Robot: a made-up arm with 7 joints.
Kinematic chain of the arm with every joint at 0, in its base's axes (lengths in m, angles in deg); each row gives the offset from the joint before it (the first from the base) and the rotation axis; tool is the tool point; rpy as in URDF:
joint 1: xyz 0 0 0.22 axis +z
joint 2: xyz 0 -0.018 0.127 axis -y
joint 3: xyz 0 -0.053 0.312 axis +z
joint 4: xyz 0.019 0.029 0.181 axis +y
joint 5: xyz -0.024 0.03 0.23 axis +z
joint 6: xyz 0 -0.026 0.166 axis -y
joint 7: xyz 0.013 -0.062 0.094 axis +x
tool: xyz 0 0 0 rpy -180 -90 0
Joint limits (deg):
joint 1: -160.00..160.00
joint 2: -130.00..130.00
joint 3: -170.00..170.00
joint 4: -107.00..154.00
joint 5: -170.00..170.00
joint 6: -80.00..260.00
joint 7: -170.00..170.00
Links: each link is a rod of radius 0.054 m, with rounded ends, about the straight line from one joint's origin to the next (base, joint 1, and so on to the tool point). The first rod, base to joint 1, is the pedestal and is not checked.
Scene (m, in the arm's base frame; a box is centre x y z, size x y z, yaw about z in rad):
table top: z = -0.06
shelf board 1: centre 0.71 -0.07 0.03 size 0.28 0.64 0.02 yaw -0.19
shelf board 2: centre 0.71 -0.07 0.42 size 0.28 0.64 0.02 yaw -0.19
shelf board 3: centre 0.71 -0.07 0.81 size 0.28 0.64 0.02 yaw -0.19
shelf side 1: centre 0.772 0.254 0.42 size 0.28 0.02 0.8 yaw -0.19
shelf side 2: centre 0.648 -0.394 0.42 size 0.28 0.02 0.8 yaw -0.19
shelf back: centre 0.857 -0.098 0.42 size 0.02 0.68 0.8 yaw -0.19
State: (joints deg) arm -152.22 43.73 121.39 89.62 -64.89 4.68 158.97
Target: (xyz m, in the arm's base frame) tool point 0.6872 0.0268 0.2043
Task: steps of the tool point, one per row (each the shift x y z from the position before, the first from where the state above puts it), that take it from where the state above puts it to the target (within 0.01 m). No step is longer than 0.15 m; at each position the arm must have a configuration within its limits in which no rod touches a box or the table.
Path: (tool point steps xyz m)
1: -0.0954 0.0176 0.0253
2: -0.0972 0.0187 -0.0027
3: -0.0984 0.0196 -0.0226
4: 0.0213 0.0411 -0.0900
5: 0.0043 0.0221 -0.0984
6: -0.0144 0.0037 -0.0995
7: -0.0328 -0.0130 -0.0935
8: 0.1044 -0.0138 -0.0057
9: 0.0974 -0.0195 0.0007
10: 0.0884 -0.0225 0.0051

